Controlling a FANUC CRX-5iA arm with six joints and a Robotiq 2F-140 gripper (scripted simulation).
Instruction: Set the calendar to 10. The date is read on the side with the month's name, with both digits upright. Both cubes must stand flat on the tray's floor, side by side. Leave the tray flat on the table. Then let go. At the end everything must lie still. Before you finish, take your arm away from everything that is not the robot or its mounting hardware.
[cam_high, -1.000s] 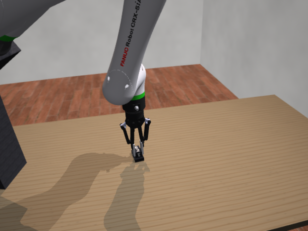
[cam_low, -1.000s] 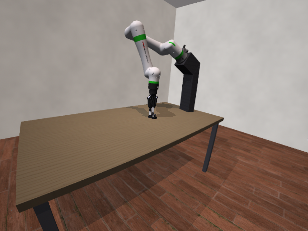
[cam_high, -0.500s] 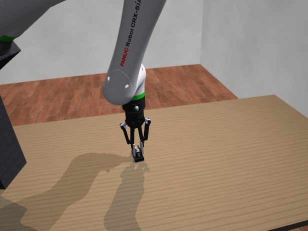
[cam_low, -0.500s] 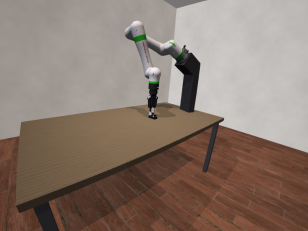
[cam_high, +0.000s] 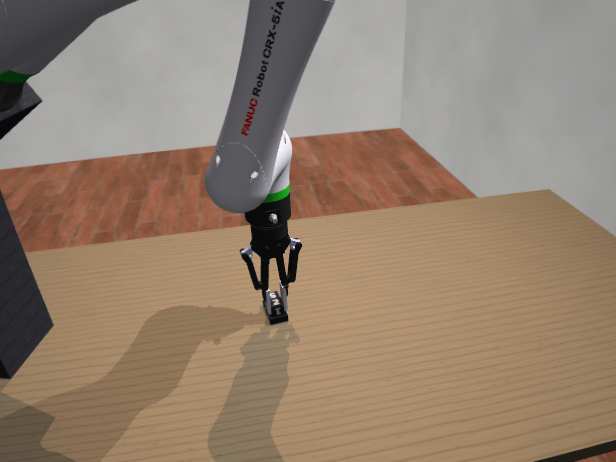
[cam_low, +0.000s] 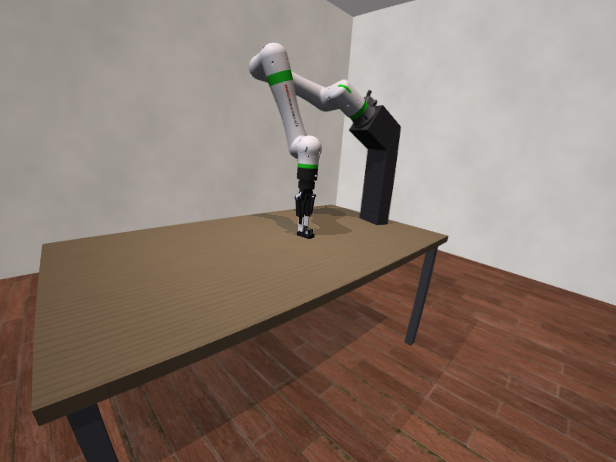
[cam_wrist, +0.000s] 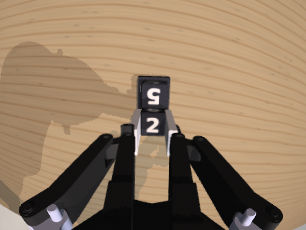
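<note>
Right now my hand is 50 mm above the black tray and 20 mm to the right of it. The rest, counted from my hand: cube (30 mm below).
</note>
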